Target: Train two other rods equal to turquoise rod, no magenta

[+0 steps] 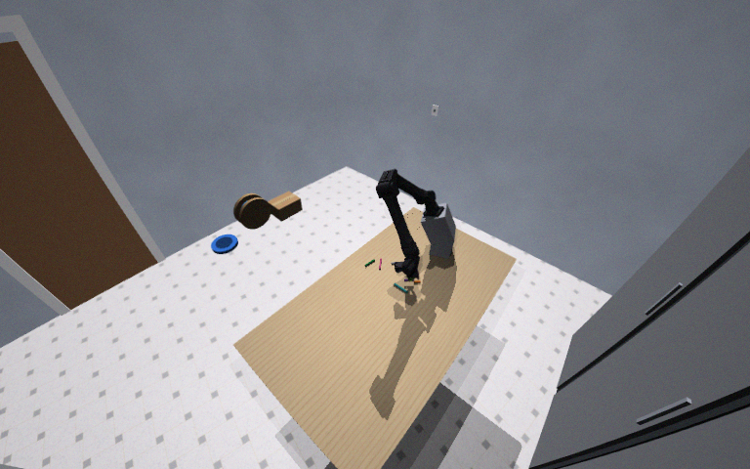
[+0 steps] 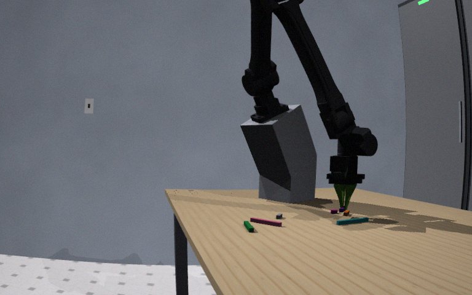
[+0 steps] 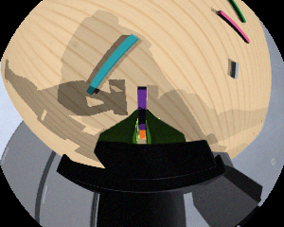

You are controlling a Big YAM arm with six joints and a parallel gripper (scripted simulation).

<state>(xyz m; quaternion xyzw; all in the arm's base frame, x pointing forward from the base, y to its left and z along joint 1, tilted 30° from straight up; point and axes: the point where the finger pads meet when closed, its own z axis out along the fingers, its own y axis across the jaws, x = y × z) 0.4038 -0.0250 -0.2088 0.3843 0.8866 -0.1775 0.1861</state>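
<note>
My gripper is now 30 mm past the orange rod, 40 mm to the right of it and 30 mm above it. The rest, counted from my hand: purple rod (10 mm to the right, 10 mm below); then magenta rod (70 mm behind, 20 mm to the left, 30 mm below); then turquoise rod (70 mm ahead, 20 mm to the right, 30 mm below).
</note>
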